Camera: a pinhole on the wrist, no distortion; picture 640 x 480 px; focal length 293.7 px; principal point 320.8 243.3 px. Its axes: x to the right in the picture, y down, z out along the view. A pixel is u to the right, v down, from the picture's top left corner.
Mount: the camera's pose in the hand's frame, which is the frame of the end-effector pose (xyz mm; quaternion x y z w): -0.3 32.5 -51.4 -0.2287 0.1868 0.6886 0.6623
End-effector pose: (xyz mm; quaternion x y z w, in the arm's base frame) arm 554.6 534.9 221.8 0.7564 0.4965 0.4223 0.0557
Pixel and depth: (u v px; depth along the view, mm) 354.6 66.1 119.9
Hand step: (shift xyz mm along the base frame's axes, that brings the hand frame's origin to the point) 120.4 7.6 67.4
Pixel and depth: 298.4 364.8 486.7
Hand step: 402.0 -197.0 -234.0
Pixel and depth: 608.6 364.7 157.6
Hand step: 152.9 -189.3 84.5
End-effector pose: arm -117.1 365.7 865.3 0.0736 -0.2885 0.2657 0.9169
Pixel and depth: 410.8 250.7 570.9
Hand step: -459.1 303.2 222.9
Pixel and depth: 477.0 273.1 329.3
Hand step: -290.6 244.3 58.9
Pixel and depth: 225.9 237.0 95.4
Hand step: -56.9 36.6 33.4
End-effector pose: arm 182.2 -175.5 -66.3 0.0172 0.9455 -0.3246 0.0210
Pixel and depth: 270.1 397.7 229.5
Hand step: 145.3 -1.5 -189.9
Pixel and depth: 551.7 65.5 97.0
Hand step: -43.5 128.7 -87.3
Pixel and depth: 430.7 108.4 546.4
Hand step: -176.6 232.8 -563.5
